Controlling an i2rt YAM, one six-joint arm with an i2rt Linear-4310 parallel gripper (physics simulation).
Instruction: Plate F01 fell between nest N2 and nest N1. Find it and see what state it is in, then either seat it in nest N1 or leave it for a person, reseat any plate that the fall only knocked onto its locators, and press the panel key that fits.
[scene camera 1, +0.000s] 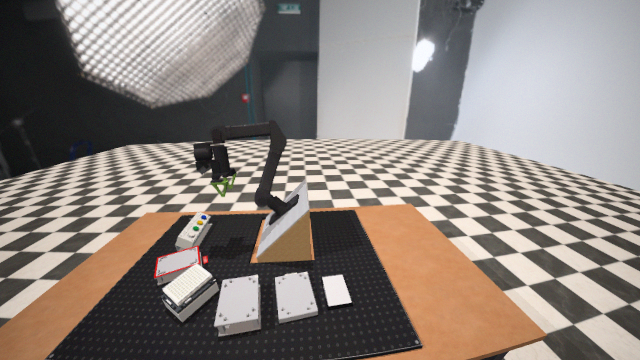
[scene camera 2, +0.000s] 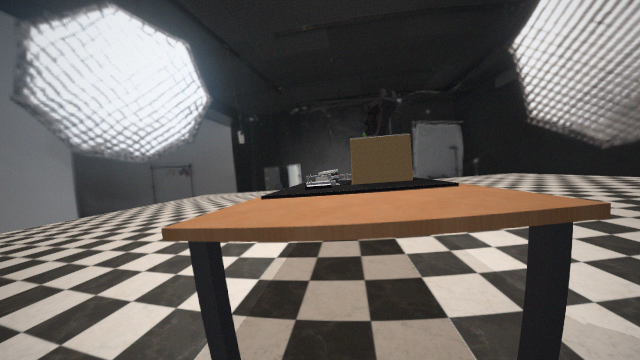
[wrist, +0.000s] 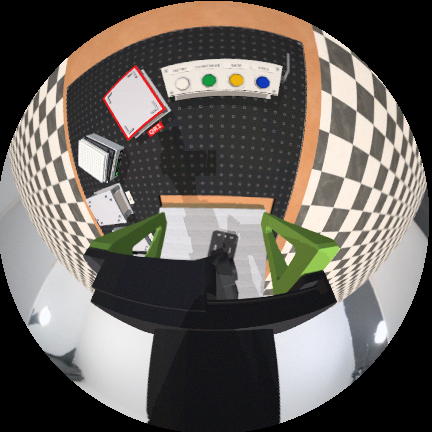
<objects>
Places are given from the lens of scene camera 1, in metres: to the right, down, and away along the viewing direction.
button box (scene camera 1: 193, 234): -0.58, 0.25, 0.83
nest N2 (scene camera 1: 295, 300): -0.08, 0.39, 0.60
The marked spots on the button box and the nest N2 are 0.57 m apart.
</objects>
